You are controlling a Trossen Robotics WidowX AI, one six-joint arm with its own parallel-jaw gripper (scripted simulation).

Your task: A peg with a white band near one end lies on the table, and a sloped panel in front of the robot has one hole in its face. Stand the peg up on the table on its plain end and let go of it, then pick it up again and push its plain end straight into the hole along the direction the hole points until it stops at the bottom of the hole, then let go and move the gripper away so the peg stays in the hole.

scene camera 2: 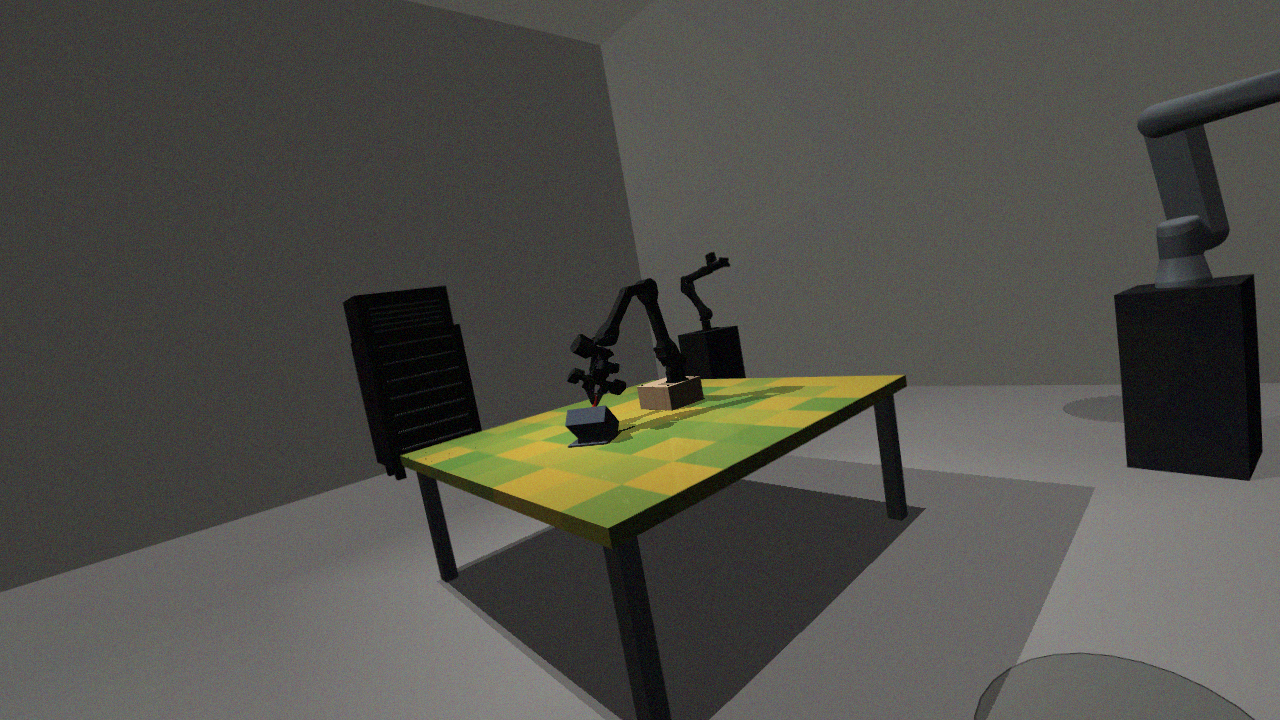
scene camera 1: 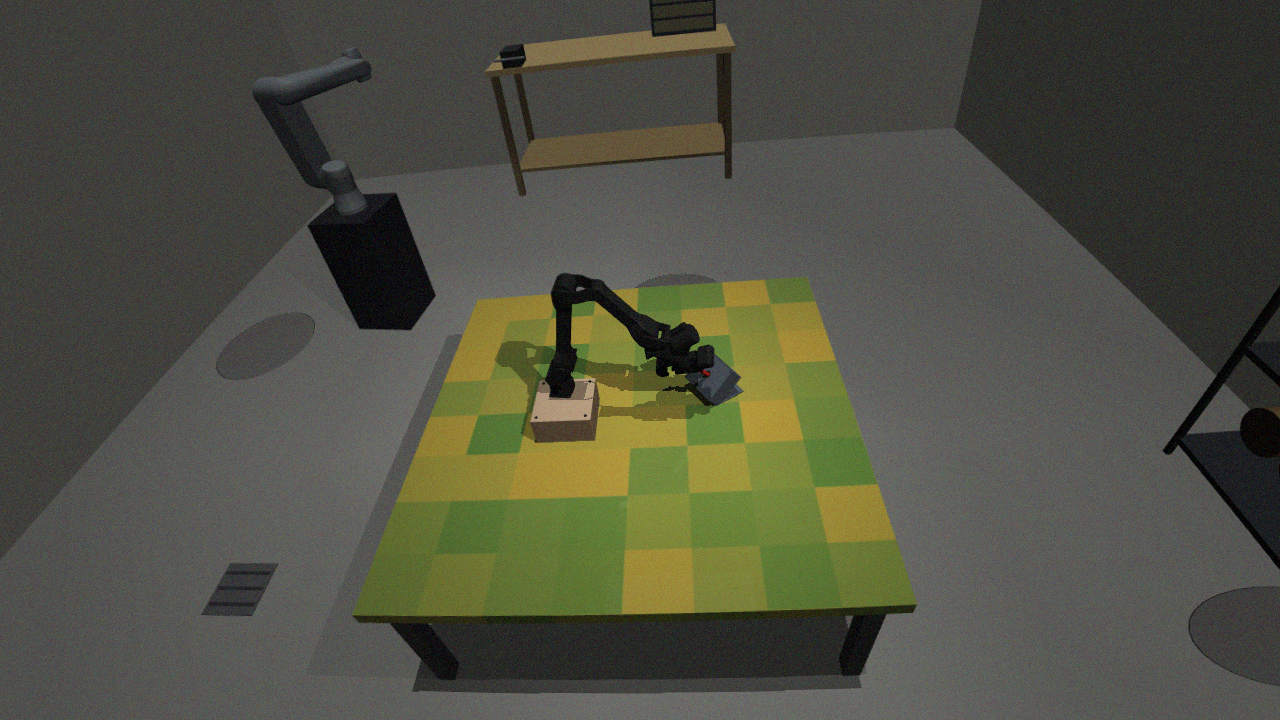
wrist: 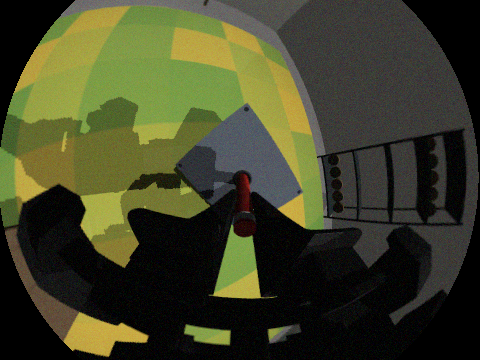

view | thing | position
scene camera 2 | my gripper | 594, 404
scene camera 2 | sloped panel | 596, 421
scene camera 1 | my gripper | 700, 370
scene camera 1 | sloped panel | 720, 383
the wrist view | my gripper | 243, 195
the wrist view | sloped panel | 241, 143
